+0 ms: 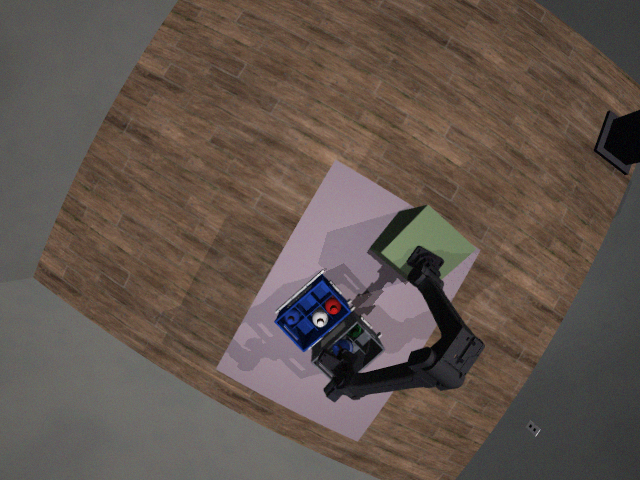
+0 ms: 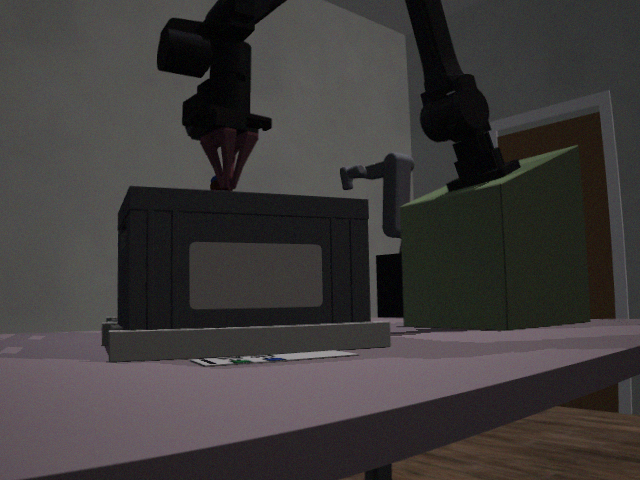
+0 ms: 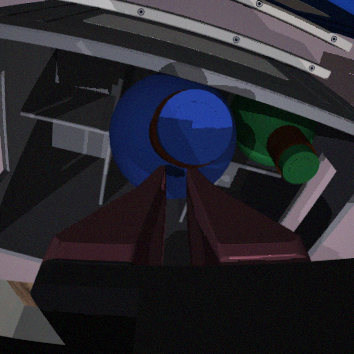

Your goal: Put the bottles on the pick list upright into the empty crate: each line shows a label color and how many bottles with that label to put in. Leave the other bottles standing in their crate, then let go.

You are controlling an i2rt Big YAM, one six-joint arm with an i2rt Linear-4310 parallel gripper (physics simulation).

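Seen in the pictures: gripper, fingertip midpoint: (image 1: 341, 351) (image 2: 228, 189) (image 3: 175, 176); arm's base, origin of the base link: (image 1: 425, 261) (image 2: 484, 179).
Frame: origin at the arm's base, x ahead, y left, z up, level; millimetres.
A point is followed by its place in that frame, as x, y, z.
Observation:
My gripper (image 2: 225, 188) {494, -104, -63} (image 3: 175, 176) {494, -104, -63} is shut with nothing between its fingers; the fingertips are just above the dark grey crate's rim, beside the cap of a blue bottle (image 1: 341, 345) {474, -115, -77} (image 2: 213, 181) {502, -129, -49} (image 3: 196, 127) {485, -137, -44}. That bottle stands in the dark grey crate (image 2: 248, 227) {555, 25, -133}. A green bottle (image 1: 355, 331) {402, -80, -110} (image 3: 300, 164) {414, -77, -106} stands beside it in the same crate. The blue crate (image 1: 290, 335) {543, -326, -104} next to it holds a blue bottle (image 1: 292, 316) {472, -354, -133}, a white bottle (image 1: 320, 318) {424, -240, -133} and a red bottle (image 1: 332, 306) {350, -219, -126}. The pick list (image 2: 320, 354) {515, 93, -268} lies before the grey crate, with green and blue marks; its numbers are unreadable.
A pale rail (image 2: 248, 342) {563, 35, -255} runs along the foot of the grey crate. The two crates stand close together on the pinkish table (image 1: 330, 206) {-44, -424, -269}. The arm's base is on a green block (image 1: 444, 232) {-124, -3, 50} (image 2: 454, 258) {81, -22, -148}. The arm's forearm passes over the grey crate's near side.

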